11 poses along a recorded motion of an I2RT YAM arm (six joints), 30 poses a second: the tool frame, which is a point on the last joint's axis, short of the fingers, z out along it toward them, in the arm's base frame.
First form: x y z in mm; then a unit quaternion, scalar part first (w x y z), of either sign.
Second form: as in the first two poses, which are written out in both.
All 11 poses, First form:
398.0 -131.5 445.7 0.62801 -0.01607 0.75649 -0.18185
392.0 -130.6 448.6 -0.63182 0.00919 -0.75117 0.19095
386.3 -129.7 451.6 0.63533 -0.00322 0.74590 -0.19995
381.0 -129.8 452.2 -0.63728 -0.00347 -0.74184 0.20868
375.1 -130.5 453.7 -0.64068 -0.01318 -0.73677 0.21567
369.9 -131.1 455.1 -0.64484 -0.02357 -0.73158 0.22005
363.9 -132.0 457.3 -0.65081 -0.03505 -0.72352 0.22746
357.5 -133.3 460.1 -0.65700 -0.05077 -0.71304 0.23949
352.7 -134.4 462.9 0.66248 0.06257 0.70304 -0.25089
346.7 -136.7 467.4 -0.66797 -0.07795 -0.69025 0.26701
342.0 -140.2 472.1 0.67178 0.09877 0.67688 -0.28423
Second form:
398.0 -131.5 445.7 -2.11 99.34 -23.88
392.0 -130.6 448.6 -1.20 98.49 -25.04
386.3 -129.7 451.6 -0.42 97.66 -26.18
381.0 -129.8 452.2 0.45 97.05 -27.30
375.1 -130.5 453.7 1.72 96.26 -28.18
369.9 -131.1 455.1 3.07 95.42 -28.70
363.9 -132.0 457.3 4.56 94.15 -29.60
357.5 -133.3 460.1 6.59 92.55 -31.09
352.7 -134.4 462.9 8.10 91.06 -32.50
346.7 -136.7 467.4 10.07 89.21 -34.51
342.0 -140.2 472.1 12.75 87.35 -36.68

